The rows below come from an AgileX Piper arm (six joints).
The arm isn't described. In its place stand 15 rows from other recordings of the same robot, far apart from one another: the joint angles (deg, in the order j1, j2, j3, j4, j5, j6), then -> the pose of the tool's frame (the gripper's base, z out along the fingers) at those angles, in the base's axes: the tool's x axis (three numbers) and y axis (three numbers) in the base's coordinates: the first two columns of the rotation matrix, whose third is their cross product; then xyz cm.
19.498, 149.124, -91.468, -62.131, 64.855, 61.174 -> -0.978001 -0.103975 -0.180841 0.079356 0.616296 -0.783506 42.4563 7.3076 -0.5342
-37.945, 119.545, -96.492, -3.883, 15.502, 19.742 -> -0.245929 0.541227 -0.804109 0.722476 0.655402 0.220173 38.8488 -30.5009 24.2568
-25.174, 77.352, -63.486, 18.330, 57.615, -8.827 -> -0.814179 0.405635 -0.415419 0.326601 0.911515 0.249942 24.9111 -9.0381 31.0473
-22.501, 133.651, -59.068, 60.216, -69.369, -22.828 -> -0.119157 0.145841 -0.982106 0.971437 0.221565 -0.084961 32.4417 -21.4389 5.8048
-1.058, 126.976, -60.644, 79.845, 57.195, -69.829 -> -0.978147 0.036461 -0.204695 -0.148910 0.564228 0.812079 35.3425 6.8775 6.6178
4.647, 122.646, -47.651, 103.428, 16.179, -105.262 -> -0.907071 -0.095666 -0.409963 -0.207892 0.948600 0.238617 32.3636 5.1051 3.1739
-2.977, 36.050, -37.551, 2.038, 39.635, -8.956 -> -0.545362 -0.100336 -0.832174 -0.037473 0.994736 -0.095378 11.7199 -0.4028 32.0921
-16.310, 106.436, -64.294, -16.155, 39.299, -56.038 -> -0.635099 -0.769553 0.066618 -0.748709 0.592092 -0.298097 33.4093 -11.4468 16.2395
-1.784, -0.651, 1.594, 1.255, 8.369, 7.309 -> -0.070187 0.150941 -0.986048 0.038821 0.988150 0.148499 5.6470 -0.1469 19.1214
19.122, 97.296, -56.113, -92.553, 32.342, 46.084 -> -0.467556 -0.815679 -0.340676 -0.296837 0.507895 -0.808660 34.9322 6.9639 22.4265
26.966, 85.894, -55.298, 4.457, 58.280, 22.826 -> -0.997079 -0.031099 -0.069760 -0.038368 0.993690 0.105399 23.2332 12.4955 22.8654
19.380, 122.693, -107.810, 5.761, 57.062, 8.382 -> -0.921980 -0.113332 -0.370283 -0.181436 0.971188 0.154516 44.2272 16.3702 23.5055
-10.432, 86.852, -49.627, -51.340, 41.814, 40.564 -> -0.879711 0.125475 -0.458655 0.362830 0.800573 -0.476904 27.0778 -9.8026 22.3737
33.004, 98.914, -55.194, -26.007, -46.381, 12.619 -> 0.148392 -0.021475 -0.988695 -0.770610 0.624070 -0.129215 30.0686 22.9742 26.3220
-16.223, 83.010, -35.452, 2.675, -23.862, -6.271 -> -0.327296 0.025779 -0.944570 0.275279 0.958870 -0.069215 27.7676 -8.2583 22.5387
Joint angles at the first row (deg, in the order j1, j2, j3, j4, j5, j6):
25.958 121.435 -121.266 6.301 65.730 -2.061
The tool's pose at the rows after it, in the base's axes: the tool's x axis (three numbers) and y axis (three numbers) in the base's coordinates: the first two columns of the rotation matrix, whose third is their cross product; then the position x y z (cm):
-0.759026 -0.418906 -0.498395 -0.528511 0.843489 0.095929 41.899 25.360 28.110
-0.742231 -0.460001 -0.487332 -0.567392 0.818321 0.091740 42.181 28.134 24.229
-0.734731 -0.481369 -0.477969 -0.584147 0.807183 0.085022 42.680 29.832 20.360
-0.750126 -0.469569 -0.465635 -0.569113 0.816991 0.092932 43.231 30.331 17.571
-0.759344 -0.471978 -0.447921 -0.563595 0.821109 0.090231 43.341 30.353 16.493
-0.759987 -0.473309 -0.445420 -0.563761 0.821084 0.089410 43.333 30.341 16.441
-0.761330 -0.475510 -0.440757 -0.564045 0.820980 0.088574 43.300 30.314 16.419
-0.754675 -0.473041 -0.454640 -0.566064 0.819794 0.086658 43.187 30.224 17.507
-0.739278 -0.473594 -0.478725 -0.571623 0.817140 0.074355 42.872 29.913 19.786
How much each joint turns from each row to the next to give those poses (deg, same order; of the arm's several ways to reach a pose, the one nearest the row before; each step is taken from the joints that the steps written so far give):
4.162 3.736 -0.263 0.234 -4.225 0.001
2.582 4.821 0.002 0.094 -4.045 -0.716
1.349 4.647 0.003 -0.197 -4.026 -0.343
0.137 3.256 -0.001 0.054 -2.562 0.919
0.001 1.169 -0.002 -0.357 -0.054 0.406
0.000 0.046 0.001 -0.052 0.116 -0.001
0.000 0.002 -0.003 -0.058 0.303 0.001
0.000 -1.206 -0.002 -0.114 0.324 -0.001
-0.001 -2.584 0.005 -0.719 1.044 -0.001

